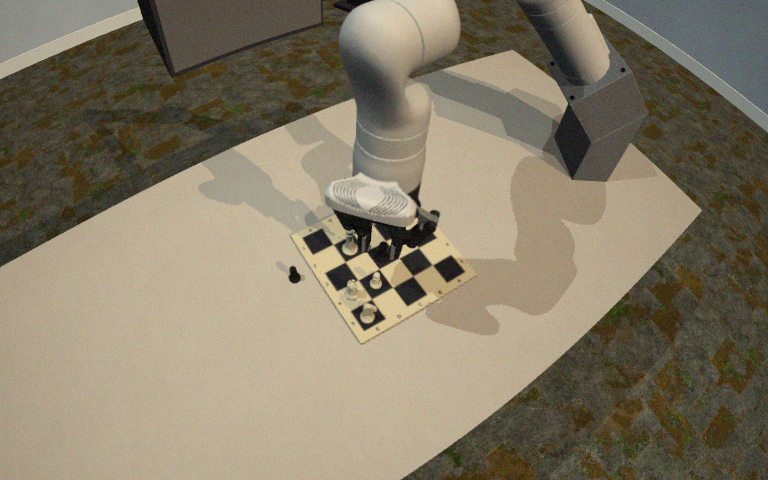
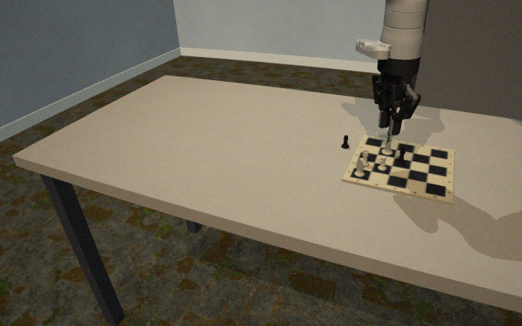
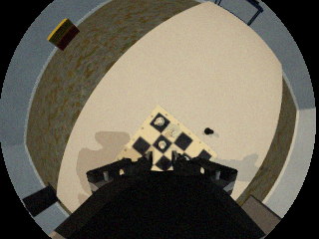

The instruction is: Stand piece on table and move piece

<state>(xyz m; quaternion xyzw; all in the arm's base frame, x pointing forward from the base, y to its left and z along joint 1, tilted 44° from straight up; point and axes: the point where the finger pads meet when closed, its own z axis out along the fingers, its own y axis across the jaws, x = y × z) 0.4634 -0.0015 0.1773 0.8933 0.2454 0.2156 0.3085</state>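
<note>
Now: the white pawn 10 cm below my hand. Round my hand: chessboard 11 cm below, 5 cm behind, 2 cm to the right; then white king 8 cm below, 7 cm to the right, 2 cm behind; then black pawn 10 cm to the right, 10 cm below, 7 cm ahead.
</note>
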